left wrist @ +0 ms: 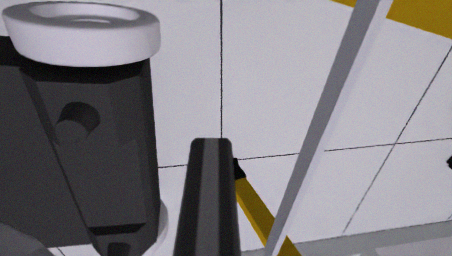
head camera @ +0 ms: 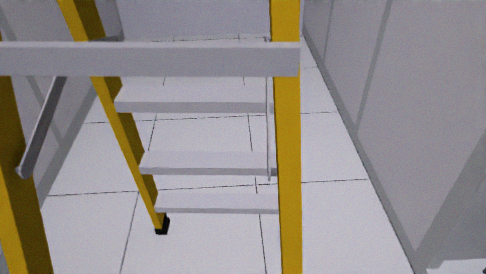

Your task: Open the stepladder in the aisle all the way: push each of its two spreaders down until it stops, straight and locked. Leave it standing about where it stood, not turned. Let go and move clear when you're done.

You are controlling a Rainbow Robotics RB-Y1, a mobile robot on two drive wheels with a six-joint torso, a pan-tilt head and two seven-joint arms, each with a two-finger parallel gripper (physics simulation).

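Frame: origin at the robot's base, x ahead, y right, z down, level; metres.
Seen in the pictures: left gripper, between the fingertips: (left wrist: 211,151).
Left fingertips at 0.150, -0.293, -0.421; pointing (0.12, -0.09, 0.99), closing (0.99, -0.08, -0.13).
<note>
A point is followed by its place in that frame, as x, y, z.
The stepladder's yellow rails (head camera: 287,150) {0.529, 0.029, -1.082} stand upright, joined by a grey crossbar (head camera: 150,59) {0.540, -0.104, -1.182}. The left spreader (head camera: 42,125) {0.592, -0.283, -1.059} slopes up from its pin on the near left rail and passes behind the crossbar; it is bent upward, not straight. The right spreader (head camera: 268,130) {0.586, 0.010, -1.063} shows nearly edge-on as a thin upright strip beside the right rail. In the left wrist view, a grey ladder bar (left wrist: 325,105) {0.299, -0.250, -0.295} runs diagonally; I cannot tell which part it is. My left gripper (left wrist: 211,151) {0.150, -0.293, -0.421} is shut and empty, left of that bar in the view. My right gripper does not show.
Grey ladder treads (head camera: 210,160) {1.016, -0.151, -0.591} stand behind the crossbar. A black-footed yellow leg (left wrist: 255,207) {0.313, 0.095, -0.187} lies beyond my left gripper. Grey panelled walls (head camera: 420,100) {1.365, 0.603, -0.596} flank the aisle on both sides. A dark body with a white ring (left wrist: 85,35) is at the left of the left wrist view.
</note>
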